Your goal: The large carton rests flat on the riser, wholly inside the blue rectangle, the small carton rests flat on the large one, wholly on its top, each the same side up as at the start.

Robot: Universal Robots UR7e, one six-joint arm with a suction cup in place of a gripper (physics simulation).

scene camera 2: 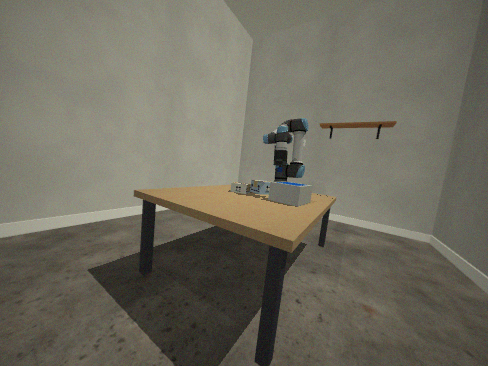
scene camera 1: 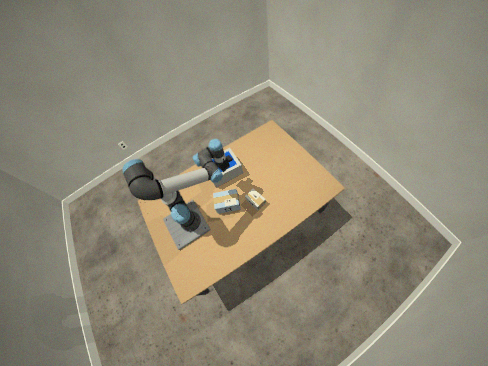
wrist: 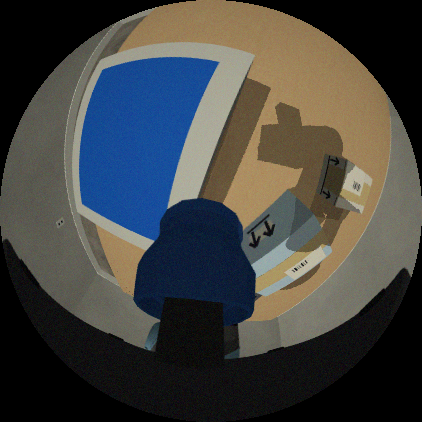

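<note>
The large carton (scene camera 1: 226, 201) (scene camera 2: 258, 187) (wrist: 280, 237), light blue with a tan band and white label, rests flat on the table between the arm's base and the small carton. The small carton (scene camera 1: 256, 199) (scene camera 2: 239, 188) (wrist: 356, 186), whitish with a tan band, rests flat on the table a little apart from it. The pale grey riser (scene camera 1: 231, 176) (scene camera 2: 285, 193) (wrist: 216, 110) bears the blue rectangle (wrist: 135, 135) on its top, with no carton on it. My suction cup (scene camera 2: 280, 169) (wrist: 201, 215) is open, carries nothing and hangs above the level of the riser's top. It hides part of the riser and large carton in the wrist view.
The wooden table (scene camera 1: 295, 165) (scene camera 2: 215, 202) carries the arm's grey base plate (scene camera 1: 182, 237) at one end. The riser stands near a long table edge. A wall shelf (scene camera 2: 358, 124) shows behind the arm. The arm's shadow falls across both cartons.
</note>
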